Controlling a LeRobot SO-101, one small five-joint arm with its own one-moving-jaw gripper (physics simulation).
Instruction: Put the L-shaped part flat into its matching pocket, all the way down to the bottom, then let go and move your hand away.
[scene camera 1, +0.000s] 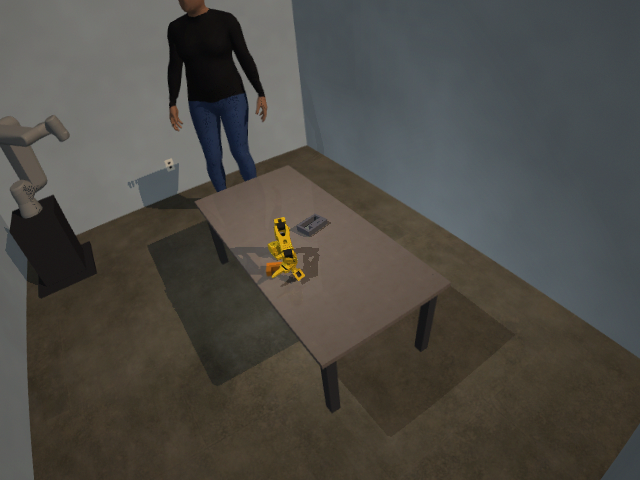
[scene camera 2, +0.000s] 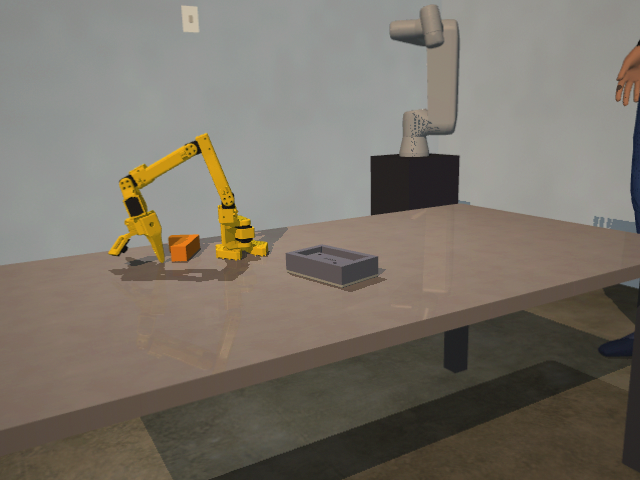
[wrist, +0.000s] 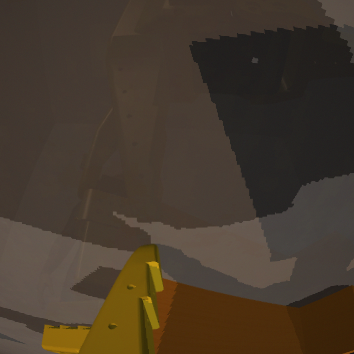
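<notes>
The orange L-shaped part (scene camera 1: 271, 268) (scene camera 2: 184, 250) (wrist: 230, 315) lies on the table close to the gripper. In the wrist view it fills the lower right, partly hidden by the notched jaw and cut off by the frame edge. My gripper (scene camera 1: 286, 276) (scene camera 2: 137, 257) is fully open and holds nothing. Its tips are low, near the table top. The wrist view shows one notched jaw (wrist: 122, 312), left of the part; the other is out of the picture. The grey block with the pocket (scene camera 1: 316, 229) (scene camera 2: 315, 270) stands apart, on the far side of the arm's base from the gripper.
The yellow arm's base (scene camera 2: 230, 250) stands on the table (scene camera 1: 356, 310) (scene camera 2: 258, 320) between the part and the grey block. The part lies near the table's long left edge in scene camera 1. A person (scene camera 1: 206, 56) and a grey arm on a black stand (scene camera 1: 46, 242) (scene camera 2: 413, 183) are beyond the table.
</notes>
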